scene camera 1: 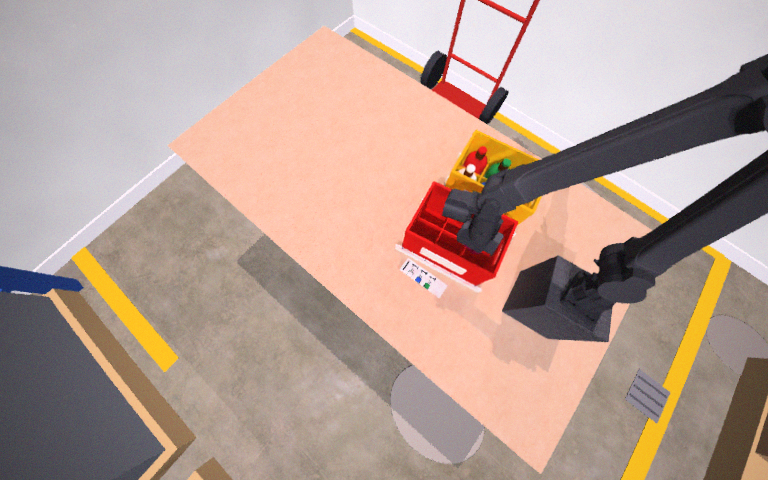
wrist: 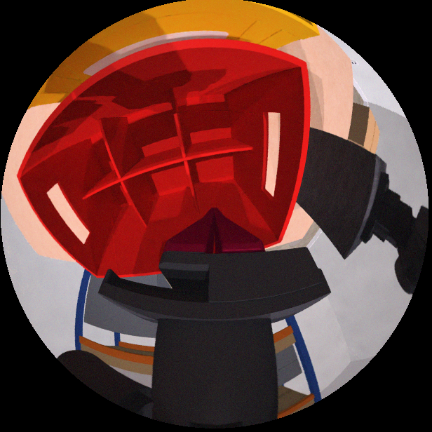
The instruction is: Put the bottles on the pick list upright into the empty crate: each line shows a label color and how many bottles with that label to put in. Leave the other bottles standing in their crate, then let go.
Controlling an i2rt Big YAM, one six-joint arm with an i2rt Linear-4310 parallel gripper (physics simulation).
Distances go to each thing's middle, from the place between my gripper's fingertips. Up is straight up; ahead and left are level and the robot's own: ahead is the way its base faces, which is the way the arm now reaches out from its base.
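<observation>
Pick list (scene camera 1: 410, 268): 15 cm below my hand, 12 cm to the left of it, 5 cm ahead of it.
</observation>
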